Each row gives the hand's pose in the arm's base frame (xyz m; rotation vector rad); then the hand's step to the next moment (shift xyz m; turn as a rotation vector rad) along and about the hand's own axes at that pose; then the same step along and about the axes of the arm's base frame.
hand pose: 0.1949 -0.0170 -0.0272 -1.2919 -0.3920 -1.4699
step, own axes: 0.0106 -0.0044 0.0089 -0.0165 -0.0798 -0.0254
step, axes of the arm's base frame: 0.0026 0.0034 0.0139 -0.0834 0.0165 0.0077
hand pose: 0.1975 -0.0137 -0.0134 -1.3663 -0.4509 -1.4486
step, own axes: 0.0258 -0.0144 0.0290 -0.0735 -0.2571 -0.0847
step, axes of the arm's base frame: 0.0072 0.0186 0.0363 -0.2741 0.0593 0.0060
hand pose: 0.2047 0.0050 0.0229 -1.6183 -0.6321 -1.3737
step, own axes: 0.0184 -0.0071 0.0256 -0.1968 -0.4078 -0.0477
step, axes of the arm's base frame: 0.0115 0.0226 0.0201 -0.4121 0.1822 -0.0656
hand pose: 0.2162 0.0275 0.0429 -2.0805 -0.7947 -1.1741
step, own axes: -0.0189 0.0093 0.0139 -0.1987 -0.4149 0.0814
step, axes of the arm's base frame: 0.0060 0.0008 -0.0245 -0.3518 0.2831 -0.1197
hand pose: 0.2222 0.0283 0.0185 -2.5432 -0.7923 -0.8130
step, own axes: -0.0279 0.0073 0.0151 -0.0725 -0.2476 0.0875
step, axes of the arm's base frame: -0.0082 -0.0097 -0.0300 -0.1625 0.2061 -0.0731
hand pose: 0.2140 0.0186 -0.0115 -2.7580 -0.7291 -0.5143
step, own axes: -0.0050 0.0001 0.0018 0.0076 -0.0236 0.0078
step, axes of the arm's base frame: -0.0035 -0.0017 -0.0036 -0.0038 0.0257 -0.0008
